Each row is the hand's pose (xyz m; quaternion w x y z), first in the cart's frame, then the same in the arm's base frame.
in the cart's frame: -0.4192 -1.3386 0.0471 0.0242 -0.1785 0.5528 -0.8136
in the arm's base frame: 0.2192 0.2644 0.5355 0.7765 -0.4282 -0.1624 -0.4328
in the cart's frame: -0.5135 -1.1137 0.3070 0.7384 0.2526 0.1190 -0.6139
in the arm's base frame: 0.0111 0.0120 0.6770 0.8892 -0.0952 -0.0023 0.4474
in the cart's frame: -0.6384 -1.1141 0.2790 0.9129 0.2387 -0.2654 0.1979
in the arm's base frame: 0.1049 -0.0736 0.6933 0.1659 0.0668 0.0169 0.9837
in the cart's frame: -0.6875 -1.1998 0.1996 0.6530 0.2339 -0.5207 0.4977
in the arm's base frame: 0.2267 -0.0403 0.6825 0.2355 -0.3061 -0.0364 -0.9217
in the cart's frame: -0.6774 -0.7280 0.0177 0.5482 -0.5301 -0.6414 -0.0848
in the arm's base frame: 0.0578 -0.3388 0.3108 0.0384 0.2598 -0.8090 0.5259
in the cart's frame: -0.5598 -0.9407 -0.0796 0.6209 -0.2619 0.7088 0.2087
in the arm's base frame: 0.1555 -0.0967 0.2912 0.0881 -0.9071 -0.0288 0.4106
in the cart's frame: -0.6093 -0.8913 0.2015 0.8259 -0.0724 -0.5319 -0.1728
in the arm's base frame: 0.0053 -0.1981 0.5171 0.3448 0.2731 -0.4303 0.7883
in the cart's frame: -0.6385 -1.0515 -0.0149 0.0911 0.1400 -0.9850 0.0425
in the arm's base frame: 0.2310 -0.0836 0.4208 0.1308 -0.8947 0.2325 -0.3582
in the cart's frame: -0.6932 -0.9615 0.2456 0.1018 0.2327 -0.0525 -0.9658
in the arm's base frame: 0.0727 -0.2144 0.6125 0.9411 0.2616 -0.0637 -0.2046
